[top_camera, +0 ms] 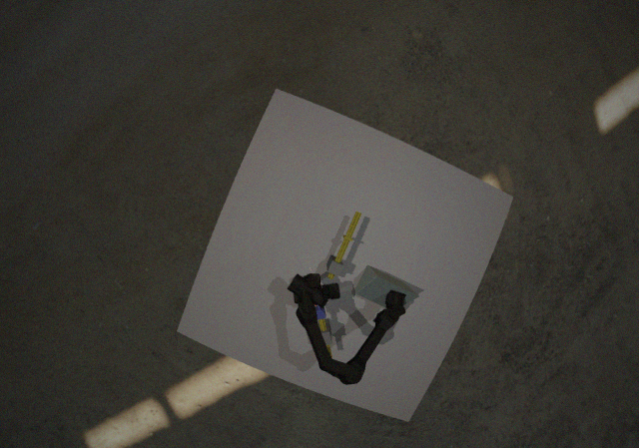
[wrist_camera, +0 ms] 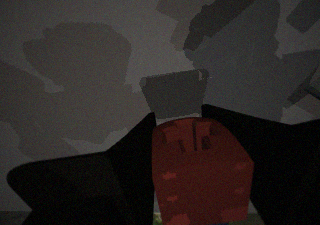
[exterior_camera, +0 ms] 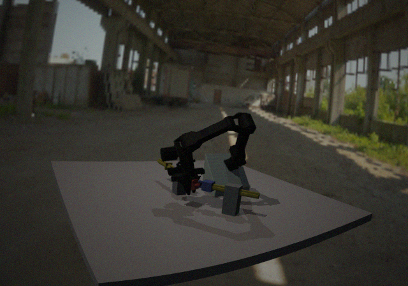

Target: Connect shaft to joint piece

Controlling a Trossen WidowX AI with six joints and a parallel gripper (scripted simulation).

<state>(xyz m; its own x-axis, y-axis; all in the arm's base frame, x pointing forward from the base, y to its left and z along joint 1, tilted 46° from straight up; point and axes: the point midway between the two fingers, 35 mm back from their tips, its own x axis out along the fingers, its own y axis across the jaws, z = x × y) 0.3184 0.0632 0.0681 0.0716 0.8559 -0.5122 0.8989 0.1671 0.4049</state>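
Now: the red joint piece 1 cm to the left of my gripper tip and 4 cm above it.
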